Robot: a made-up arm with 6 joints.
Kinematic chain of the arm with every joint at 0, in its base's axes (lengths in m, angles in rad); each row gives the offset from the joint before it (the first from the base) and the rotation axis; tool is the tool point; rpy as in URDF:
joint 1: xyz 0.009 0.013 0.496 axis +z
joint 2: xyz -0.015 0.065 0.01 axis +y
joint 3: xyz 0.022 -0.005 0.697 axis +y
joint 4: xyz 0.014 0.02 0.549 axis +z
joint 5: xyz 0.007 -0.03 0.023 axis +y
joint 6: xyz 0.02 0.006 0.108 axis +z
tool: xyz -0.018 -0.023 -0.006 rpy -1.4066 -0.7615 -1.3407
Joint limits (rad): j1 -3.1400..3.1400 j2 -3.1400..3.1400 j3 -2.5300..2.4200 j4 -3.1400..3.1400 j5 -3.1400..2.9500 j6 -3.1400..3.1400
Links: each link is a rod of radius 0.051 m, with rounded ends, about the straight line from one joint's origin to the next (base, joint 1, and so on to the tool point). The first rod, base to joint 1, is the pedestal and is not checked.
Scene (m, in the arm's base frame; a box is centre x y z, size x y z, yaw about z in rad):
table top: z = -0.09
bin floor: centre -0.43 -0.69 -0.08 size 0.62 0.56 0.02 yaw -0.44
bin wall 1: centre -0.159 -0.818 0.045 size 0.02 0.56 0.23 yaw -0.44
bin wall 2: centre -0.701 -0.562 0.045 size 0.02 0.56 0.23 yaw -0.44
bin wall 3: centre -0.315 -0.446 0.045 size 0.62 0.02 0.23 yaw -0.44
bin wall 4: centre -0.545 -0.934 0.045 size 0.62 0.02 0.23 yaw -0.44
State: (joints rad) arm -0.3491 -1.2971 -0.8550 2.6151 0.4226 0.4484
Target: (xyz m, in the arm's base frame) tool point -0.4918 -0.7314 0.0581
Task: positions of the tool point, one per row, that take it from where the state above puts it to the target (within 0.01 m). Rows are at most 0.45 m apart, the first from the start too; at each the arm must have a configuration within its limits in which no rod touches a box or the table.
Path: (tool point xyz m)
1: -1.1705 0.2882 0.4396
2: -1.1668 -0.0061 0.5325
3: -1.0821 -0.2776 0.6196
4: -0.9302 -0.5032 0.6997
5: -0.7506 -0.6942 0.3534
6: -0.4918 -0.7314 0.0581

